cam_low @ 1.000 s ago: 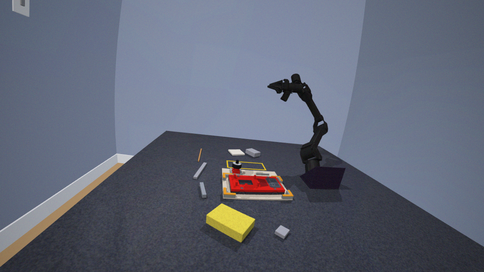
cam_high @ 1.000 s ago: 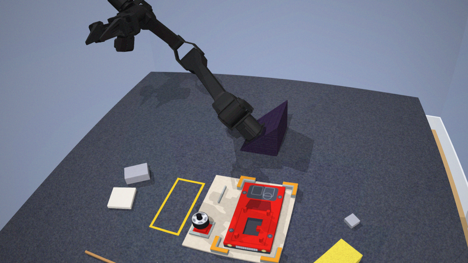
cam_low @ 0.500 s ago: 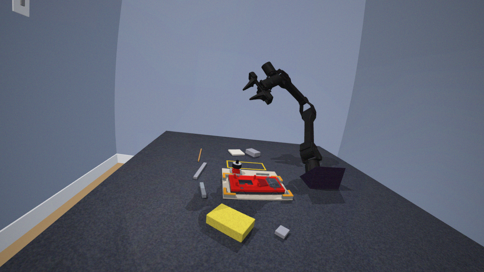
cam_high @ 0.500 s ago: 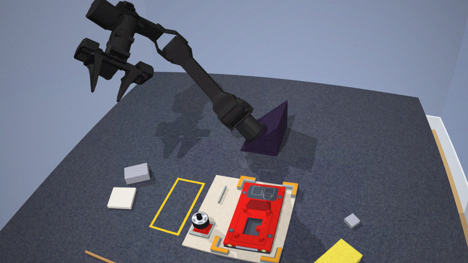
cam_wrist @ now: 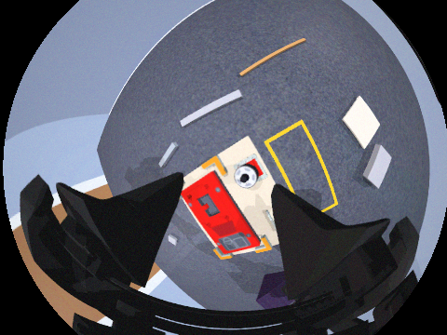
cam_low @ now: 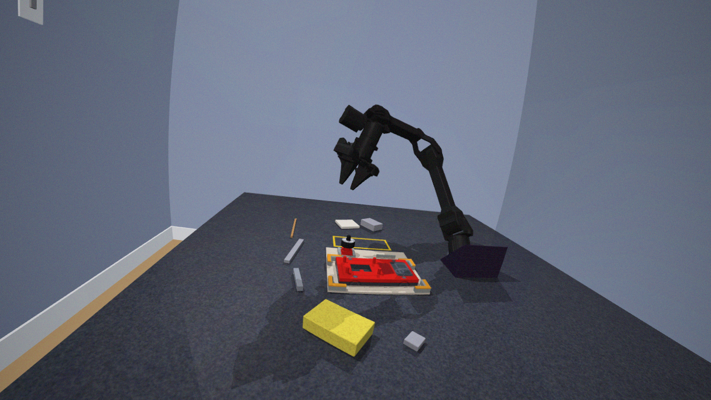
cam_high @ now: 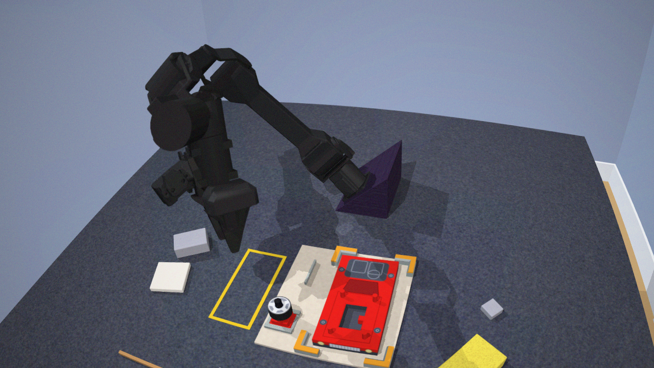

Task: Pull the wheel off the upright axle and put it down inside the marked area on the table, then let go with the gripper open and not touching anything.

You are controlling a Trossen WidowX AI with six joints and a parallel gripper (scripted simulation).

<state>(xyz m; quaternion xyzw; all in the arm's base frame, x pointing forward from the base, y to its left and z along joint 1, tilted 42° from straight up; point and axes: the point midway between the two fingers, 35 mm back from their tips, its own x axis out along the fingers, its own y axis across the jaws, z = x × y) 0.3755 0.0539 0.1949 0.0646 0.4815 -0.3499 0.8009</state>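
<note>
Right now the wheel is 160 mm below my gripper tip, 40 mm to the left of it and 20 mm behind it. Also, from my gripper tip: white tile 220 mm to the right, 190 mm below, 50 mm behind; then black upright axle 160 mm below, 40 mm to the left, 20 mm behind; then wooden stick 190 mm below, 150 mm ahead, 130 mm to the right.
</note>
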